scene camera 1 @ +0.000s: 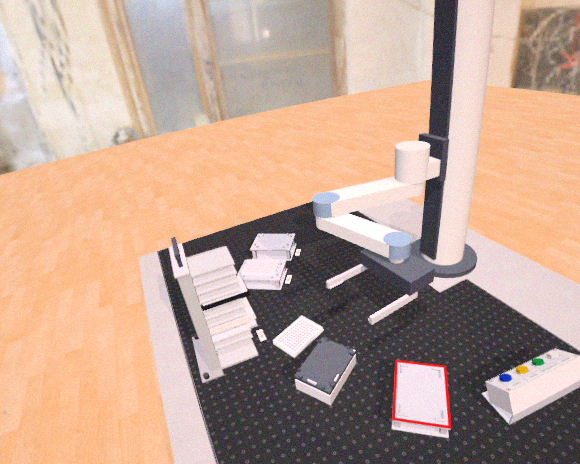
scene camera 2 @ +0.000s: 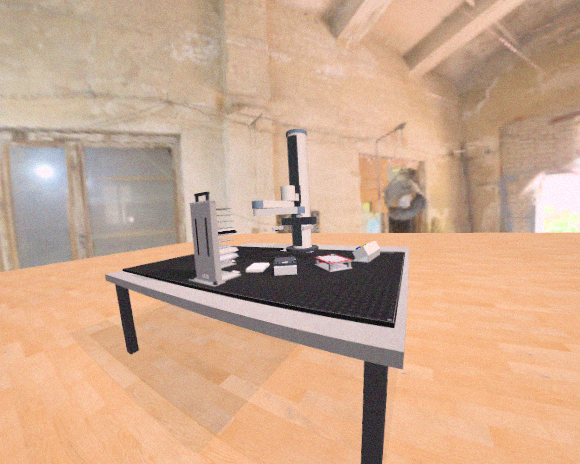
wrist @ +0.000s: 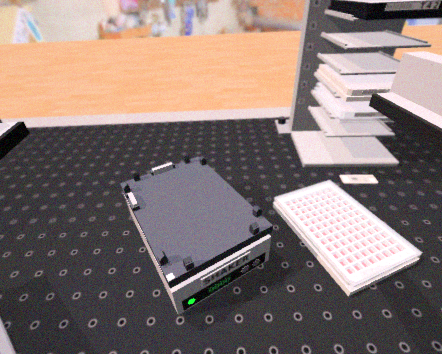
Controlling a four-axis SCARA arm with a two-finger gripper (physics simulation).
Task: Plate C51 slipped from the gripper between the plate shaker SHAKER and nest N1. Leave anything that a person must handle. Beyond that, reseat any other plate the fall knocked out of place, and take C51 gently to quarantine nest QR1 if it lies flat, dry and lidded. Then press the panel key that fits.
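Where they show: gripper, between the fingertips: (scene camera 1: 347,301) (scene camera 2: 287,228) (wrist: 204,92); arm's base, origin of its link: (scene camera 1: 441,257) (scene camera 2: 302,249).
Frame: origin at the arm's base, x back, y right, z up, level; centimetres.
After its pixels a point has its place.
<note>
The fallen plate (scene camera 1: 298,335) @[x -64.2, y -7.9, z 2.9 cm] (scene camera 2: 258,267) @[x -67.2, y -9.9, z 2.9 cm] (wrist: 345,232) @[x -62.4, y -7.1, z 2.9 cm], white with pink wells, lies flat on the mat beside SHAKER (scene camera 1: 326,367) @[x -64.3, y -24.6, z 6.8 cm] (scene camera 2: 285,266) @[x -70.1, y -26.7, z 5.9 cm] (wrist: 195,215) @[x -61.8, y -22.4, z 6.8 cm]. A clear layer seems to cover its top; no liquid shows around it. My gripper (scene camera 1: 349,302) @[x -54.8, y -20.2, z 20.5 cm] (wrist: 204,92) @[x -54.8, y -20.2, z 20.5 cm] is open and empty, above the mat behind the plate in scene view 1. The rack (scene camera 1: 192,310) @[x -89.7, y -6.5, z 24.4 cm] (scene camera 2: 205,242) @[x -90.3, y -1.6, z 18.3 cm] (wrist: 301,70) @[x -87.6, y -6.4, z 12.9 cm] holds a black plate (wrist: 390,9) @[x -74.6, y -2.4, z 21.6 cm], a cream plate (wrist: 357,86) @[x -75.6, y -3.0, z 13.8 cm] and a whitish plate (wrist: 355,107) @[x -76.0, y -2.3, z 11.0 cm]; their exact seating is unclear. The red-rimmed nest (scene camera 1: 421,395) @[x -49.4, y -41.9, z 5.3 cm] (scene camera 2: 333,260) @[x -52.7, y -42.9, z 5.3 cm] bears no plate.
Two pale nests (scene camera 1: 273,243) @[x -52.0, y 37.8, z 6.7 cm] (scene camera 1: 263,271) @[x -62.7, y 21.8, z 7.1 cm] stand behind the fallen plate near the rack. The key panel (scene camera 1: 537,387) @[x -28.4, y -55.4, z 8.0 cm] (scene camera 2: 367,251) @[x -34.7, y -55.3, z 6.7 cm] has a blue key (scene camera 1: 505,377) @[x -32.3, y -50.1, z 8.4 cm], a yellow key (scene camera 1: 522,369) @[x -27.3, y -50.8, z 8.5 cm] and a green key (scene camera 1: 538,361) @[x -22.3, y -51.4, z 8.4 cm]. A small label (scene camera 1: 261,335) @[x -73.3, y -0.7, z 1.5 cm] (wrist: 358,179) @[x -73.1, y -0.5, z 1.5 cm] lies before the rack.
</note>
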